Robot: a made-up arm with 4 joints. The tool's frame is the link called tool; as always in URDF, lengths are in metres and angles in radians.
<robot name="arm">
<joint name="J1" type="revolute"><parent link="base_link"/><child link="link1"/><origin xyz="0.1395 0.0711 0.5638" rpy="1.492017 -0.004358 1.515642"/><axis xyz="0 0 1"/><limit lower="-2.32" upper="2.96" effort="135" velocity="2.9"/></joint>
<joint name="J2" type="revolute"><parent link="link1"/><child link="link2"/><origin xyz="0.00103 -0.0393 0.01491" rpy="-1.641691 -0.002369 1.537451"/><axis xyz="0 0 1"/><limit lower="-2.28" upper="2.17" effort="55" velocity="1.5"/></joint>
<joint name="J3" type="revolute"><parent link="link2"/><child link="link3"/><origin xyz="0.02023 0.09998 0.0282" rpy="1.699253 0.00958 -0.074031"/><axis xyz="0 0 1"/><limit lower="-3.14" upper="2.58" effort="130" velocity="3"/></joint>
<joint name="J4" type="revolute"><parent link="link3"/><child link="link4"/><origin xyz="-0.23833 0.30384 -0.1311" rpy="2.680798 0.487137 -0.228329"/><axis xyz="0 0 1"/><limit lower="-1.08" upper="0.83" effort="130" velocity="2.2"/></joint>
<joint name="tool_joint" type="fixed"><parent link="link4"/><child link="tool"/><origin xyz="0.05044 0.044 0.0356" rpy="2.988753 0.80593 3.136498"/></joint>
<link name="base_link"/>
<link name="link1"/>
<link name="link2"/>
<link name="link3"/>
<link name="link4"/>
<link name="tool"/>
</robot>
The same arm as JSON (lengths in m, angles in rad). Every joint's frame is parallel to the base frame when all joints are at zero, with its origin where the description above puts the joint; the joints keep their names.
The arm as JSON. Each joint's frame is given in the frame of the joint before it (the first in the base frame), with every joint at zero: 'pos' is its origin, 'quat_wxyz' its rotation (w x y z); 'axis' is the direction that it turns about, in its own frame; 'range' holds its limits. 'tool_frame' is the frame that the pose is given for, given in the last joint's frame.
{"length_unit": "m", "angle_unit": "rad", "joints": [{"joint": "J1", "pos": [0.1395, 0.0711, 0.5638], "quat_wxyz": [1.0, 0.0, 0.0, 0.0], "axis": [0.995364, -0.055298, 0.078697], "range": [-2.32, 2.96]}, {"joint": "J2", "pos": [0.018, 0.0002, -0.038], "quat_wxyz": [1.0, 0.0, 0.0, 0.0], "axis": [-0.128098, -0.991485, 0.0234], "range": [-2.28, 2.17]}, {"joint": "J3", "pos": [-0.104, -0.0147, 0.013], "quat_wxyz": [1.0, 0.0, 0.0, 0.0], "axis": "+x", "range": [-3.14, 2.58]}, {"joint": "J4", "pos": [-0.1311, -0.3116, -0.2281], "quat_wxyz": [1.0, 0.0, 0.0, 0.0], "axis": [-0.791509, 0.321104, -0.520006], "range": [-1.08, 0.83]}], "tool_frame": {"pos": [-0.0345, 0.0634, 0.0232], "quat_wxyz": [0.971594, -0.065479, 0.124008, -0.190628]}}
